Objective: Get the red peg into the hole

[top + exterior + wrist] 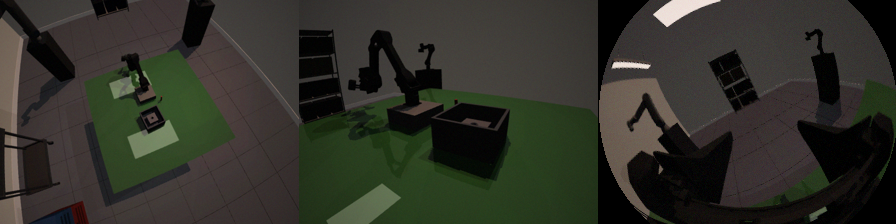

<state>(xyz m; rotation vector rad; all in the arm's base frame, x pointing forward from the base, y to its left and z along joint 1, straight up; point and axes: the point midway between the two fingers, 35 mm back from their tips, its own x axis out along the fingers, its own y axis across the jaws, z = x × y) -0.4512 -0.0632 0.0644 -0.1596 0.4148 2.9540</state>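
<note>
Now: the red peg 64 cm ahead of my gripper tip, 19 cm to the left of it and 8 cm below it. Also, from my gripper tip: dark box (83 cm ahead, 10 cm below, 3 cm to the left); pale plate (83 cm ahead, 8 cm below, 3 cm to the left).
</note>
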